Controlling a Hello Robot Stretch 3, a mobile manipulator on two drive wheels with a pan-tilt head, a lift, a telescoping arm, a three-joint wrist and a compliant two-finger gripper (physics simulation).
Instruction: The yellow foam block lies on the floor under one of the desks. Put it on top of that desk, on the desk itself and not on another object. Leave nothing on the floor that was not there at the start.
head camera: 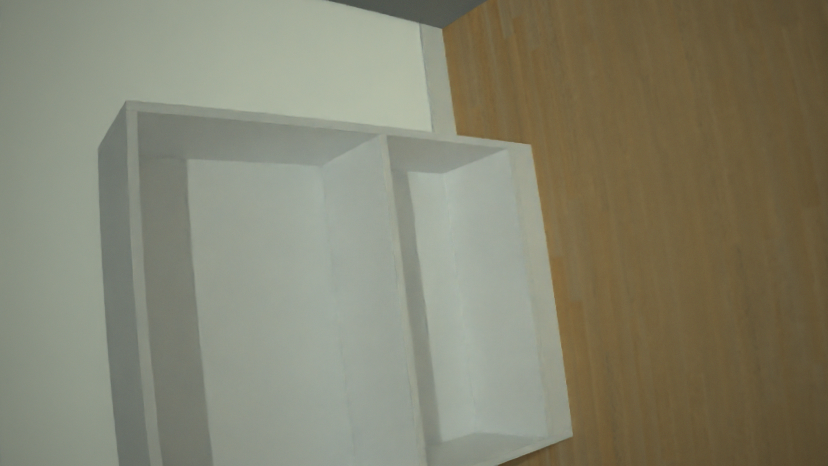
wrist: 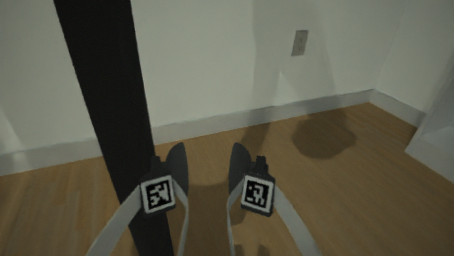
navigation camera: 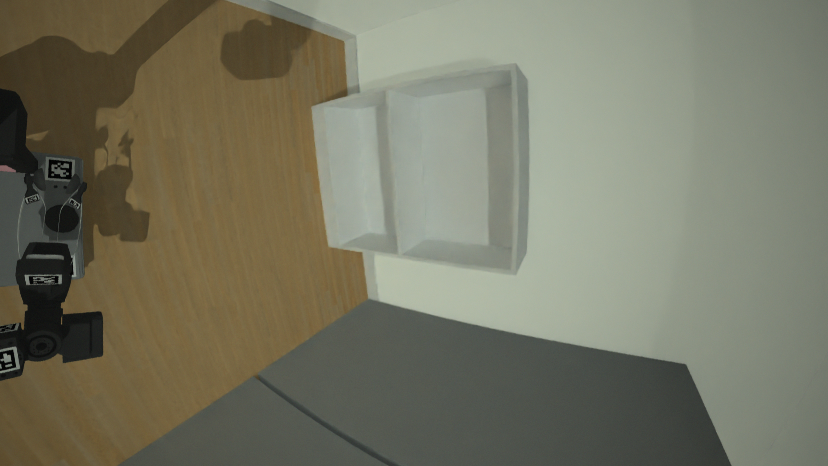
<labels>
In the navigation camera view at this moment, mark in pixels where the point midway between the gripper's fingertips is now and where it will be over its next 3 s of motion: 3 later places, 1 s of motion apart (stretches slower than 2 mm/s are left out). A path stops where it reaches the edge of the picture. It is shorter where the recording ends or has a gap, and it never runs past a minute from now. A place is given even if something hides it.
The gripper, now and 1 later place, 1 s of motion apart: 59, 172; 34, 172
</labels>
